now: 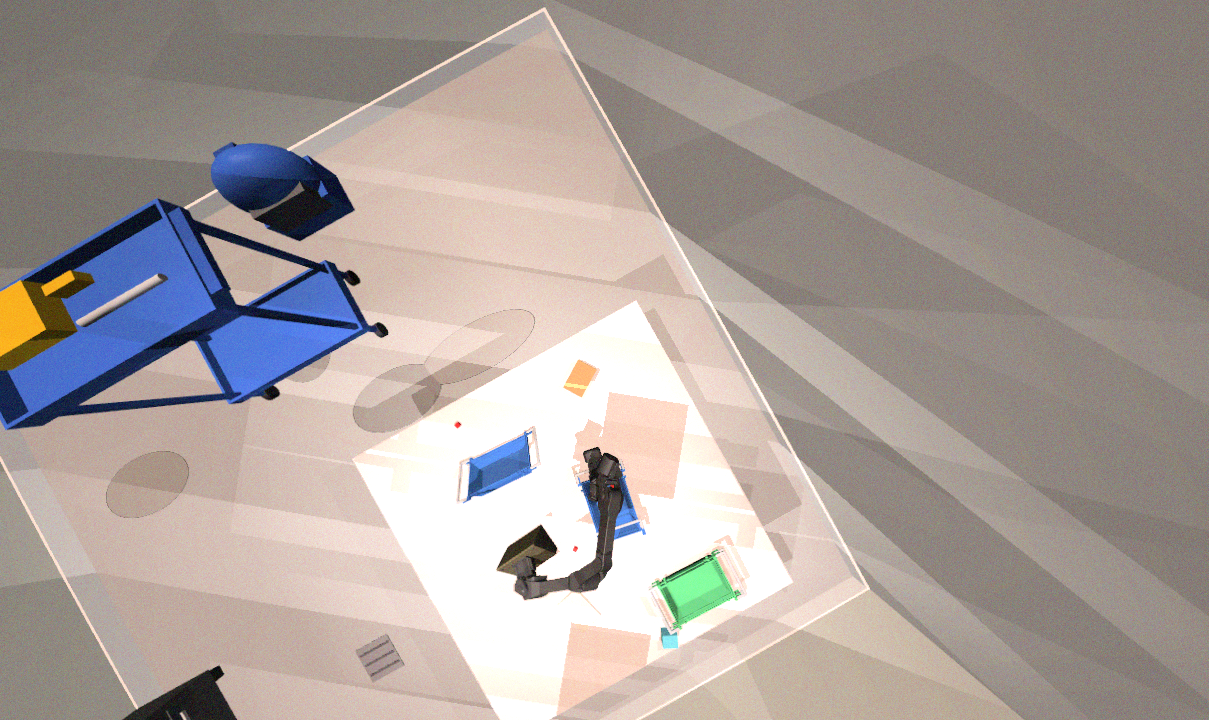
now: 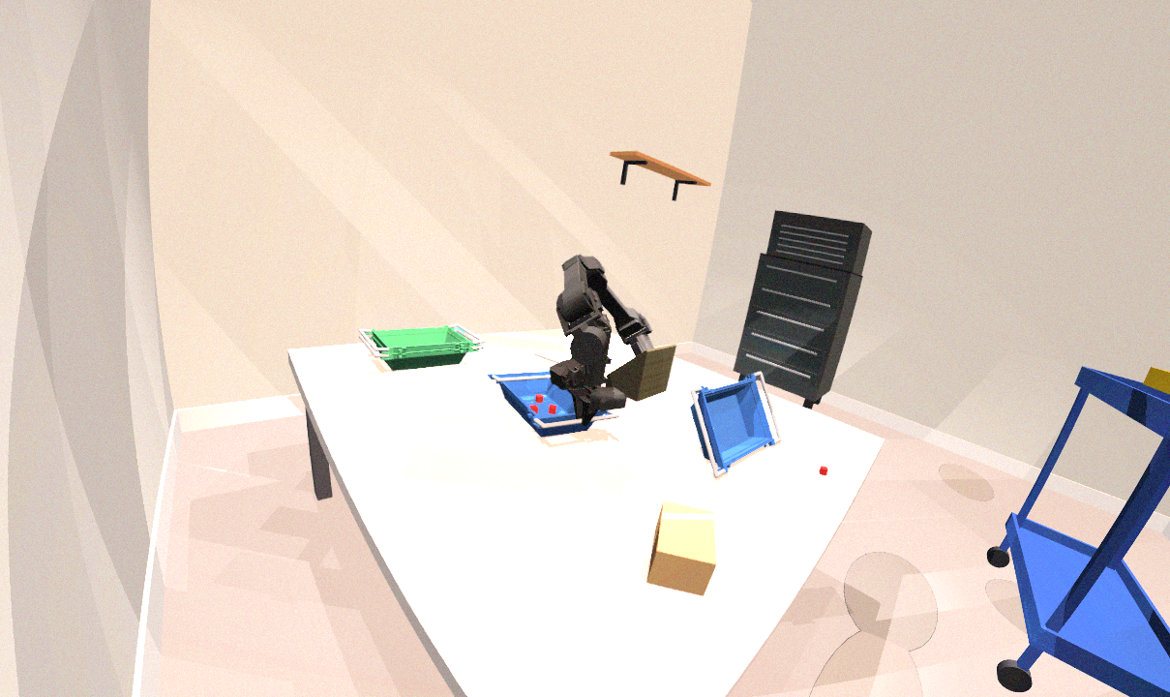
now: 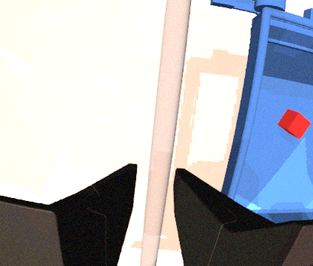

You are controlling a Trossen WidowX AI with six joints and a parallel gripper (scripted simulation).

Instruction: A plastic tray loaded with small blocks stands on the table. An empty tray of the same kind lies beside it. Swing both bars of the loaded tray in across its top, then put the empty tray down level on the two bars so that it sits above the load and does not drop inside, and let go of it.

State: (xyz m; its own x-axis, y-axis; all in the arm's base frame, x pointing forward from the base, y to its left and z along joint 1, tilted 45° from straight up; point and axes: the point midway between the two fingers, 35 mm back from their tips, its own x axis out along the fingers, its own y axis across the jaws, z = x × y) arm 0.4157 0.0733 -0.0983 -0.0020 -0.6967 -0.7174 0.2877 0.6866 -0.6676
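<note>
My gripper tip is now 30 cm past the blue tray, 22 cm to the right of it and 2 cm below it. From my gripper tip the other things lie so: red block: 14 cm to the right, 6 cm behind, 4 cm below; then tan box: 32 cm to the left, 13 cm ahead, 3 cm below.
</note>
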